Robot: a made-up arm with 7 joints.
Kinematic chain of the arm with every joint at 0, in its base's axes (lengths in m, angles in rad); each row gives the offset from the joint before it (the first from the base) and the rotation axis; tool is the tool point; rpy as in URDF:
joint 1: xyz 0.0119 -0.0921 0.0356 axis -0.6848 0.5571 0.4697
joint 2: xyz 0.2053 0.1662 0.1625 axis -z
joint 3: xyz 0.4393 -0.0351 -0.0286 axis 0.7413 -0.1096 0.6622
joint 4: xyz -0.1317 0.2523 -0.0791 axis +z
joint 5: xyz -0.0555 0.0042 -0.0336 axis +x
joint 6: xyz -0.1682 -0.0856 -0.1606 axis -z
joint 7: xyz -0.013 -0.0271 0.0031 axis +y
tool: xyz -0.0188 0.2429 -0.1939 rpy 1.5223 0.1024 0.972
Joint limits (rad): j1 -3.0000..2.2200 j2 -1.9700..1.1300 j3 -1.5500..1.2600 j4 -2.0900..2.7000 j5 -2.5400..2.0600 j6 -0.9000..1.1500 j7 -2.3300..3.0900
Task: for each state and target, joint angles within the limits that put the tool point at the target. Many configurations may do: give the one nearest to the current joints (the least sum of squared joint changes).
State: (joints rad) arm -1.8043 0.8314 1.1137 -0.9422 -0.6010 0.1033 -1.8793
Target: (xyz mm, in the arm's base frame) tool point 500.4 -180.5 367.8
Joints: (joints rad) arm -0.9964 0.7445 0.6847 -0.9459 -0.6196 -0.0298 -1.5945
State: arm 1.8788 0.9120 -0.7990 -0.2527 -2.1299 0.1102 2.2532
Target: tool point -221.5 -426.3 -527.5
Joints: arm 2.0355 0.7749 -0.8137 -0.4380 -2.0987 -0.0638 2.1995
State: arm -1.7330 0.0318 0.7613 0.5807 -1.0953 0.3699 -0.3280
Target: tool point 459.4 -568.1 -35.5
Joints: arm -1.5986 0.7065 0.3102 1.2253 -1.2560 0.0619 -0.0612
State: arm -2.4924 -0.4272 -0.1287 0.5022 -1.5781 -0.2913 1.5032
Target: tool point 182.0 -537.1 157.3
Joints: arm -2.2307 -0.7330 0.0913 0.8301 -1.5435 0.0708 1.4208
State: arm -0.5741 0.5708 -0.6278 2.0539 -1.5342 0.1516 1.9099
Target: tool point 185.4 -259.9 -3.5
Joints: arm -0.5363 0.8613 -0.7828 1.5796 -1.3216 0.1411 2.0279
